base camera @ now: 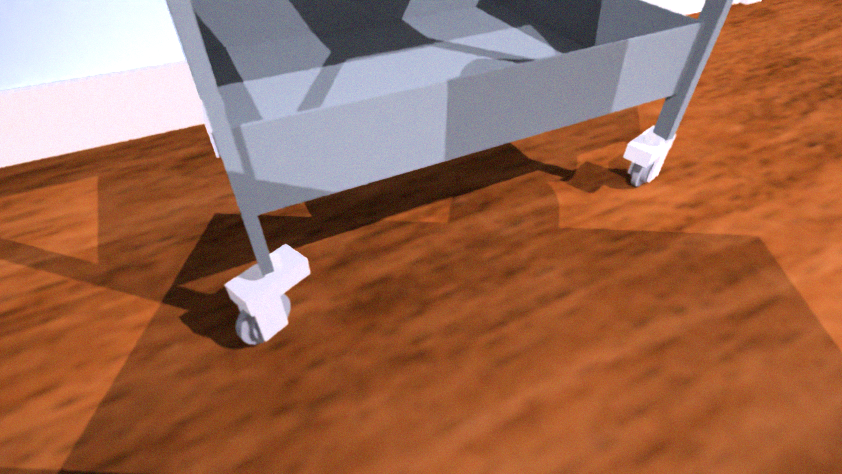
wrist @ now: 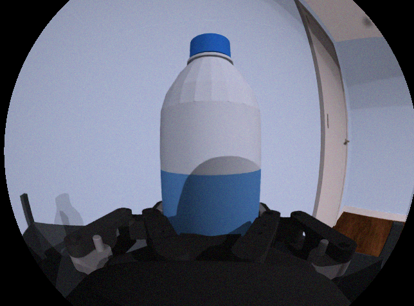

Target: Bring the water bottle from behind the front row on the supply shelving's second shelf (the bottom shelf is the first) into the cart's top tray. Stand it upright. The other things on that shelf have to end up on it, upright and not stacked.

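Places are measured from the arm's base along level axes (x ahead, y left, z up), in centimetres.
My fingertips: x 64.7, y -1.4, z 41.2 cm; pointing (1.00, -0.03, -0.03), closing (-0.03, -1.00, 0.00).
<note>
Behind a point stands the place of what it marks.
The water bottle (wrist: 210, 137), white above and blue below with a blue cap, is upright in the middle of the wrist view. My gripper (wrist: 211, 207) is shut on its lower part; the bottle's base is hidden behind the fingers. The grey cart (base camera: 530, 88) {x 46.9, y -6.8, z -21.9 cm} stands close in front of my base in the base camera view, with its lower tray and two near legs showing. Its top tray is above that view. Dark edges and a short post at the lower left and right of the wrist view look like parts of the cart. The supply shelving does not show.
White casters (base camera: 271, 288) {x 33.7, y 13.3, z -33.1 cm} (base camera: 648, 147) {x 56.2, y -22.7, z -32.7 cm} carry the cart's near legs over the brown wood floor (base camera: 471, 353) {x 33.0, y -3.1, z -39.6 cm}. A pale wall with a white baseboard (base camera: 88, 117) {x 63.3, y 46.9, z -35.4 cm} runs behind the cart at the left. A door (wrist: 332, 130) stands at the right of the wrist view.
</note>
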